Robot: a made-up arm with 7 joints.
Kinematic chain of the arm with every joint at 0, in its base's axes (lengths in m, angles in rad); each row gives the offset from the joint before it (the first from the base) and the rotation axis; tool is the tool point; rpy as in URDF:
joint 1: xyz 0 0 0.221 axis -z
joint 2: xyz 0 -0.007 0.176 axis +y
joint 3: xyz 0 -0.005 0.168 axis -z
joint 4: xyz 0 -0.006 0.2 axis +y
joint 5: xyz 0 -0.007 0.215 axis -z
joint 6: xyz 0 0 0.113 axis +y
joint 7: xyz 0 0 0.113 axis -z
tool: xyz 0 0 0 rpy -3.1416 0 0
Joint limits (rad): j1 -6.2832..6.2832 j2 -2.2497..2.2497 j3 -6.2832..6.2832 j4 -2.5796..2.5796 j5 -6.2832..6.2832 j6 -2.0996..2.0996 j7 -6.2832..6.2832
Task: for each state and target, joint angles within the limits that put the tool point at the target. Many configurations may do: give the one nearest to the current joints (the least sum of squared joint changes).
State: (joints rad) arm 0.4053 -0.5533 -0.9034 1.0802 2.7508 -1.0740 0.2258
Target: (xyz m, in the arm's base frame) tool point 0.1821 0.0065 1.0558
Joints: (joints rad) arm 0.6675 -0.2755 -0.3630 0.7700 2.8727 -0.8852 0.2258
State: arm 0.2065 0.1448 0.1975 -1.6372 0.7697 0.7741 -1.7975
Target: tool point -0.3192 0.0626 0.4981
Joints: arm 0.2107 0.0120 0.2224 -2.3847 0.8475 0.6716 -1.7975
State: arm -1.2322 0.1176 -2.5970 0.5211 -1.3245 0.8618 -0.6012
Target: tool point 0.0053 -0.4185 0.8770
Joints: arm -1.5787 -0.1281 -2.8792 1.0430 -1.2290 1.1048 -0.6012
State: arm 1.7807 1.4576 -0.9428 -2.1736 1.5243 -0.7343 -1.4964
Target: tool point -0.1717 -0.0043 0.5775
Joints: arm 1.7015 1.5523 -0.9964 -2.5213 1.4540 -0.7736 -1.4964
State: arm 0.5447 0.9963 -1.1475 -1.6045 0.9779 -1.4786 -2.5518
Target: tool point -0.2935 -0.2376 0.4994
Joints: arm 1.3178 1.1736 -1.6574 -1.8847 0.7954 -1.2064 -2.5518
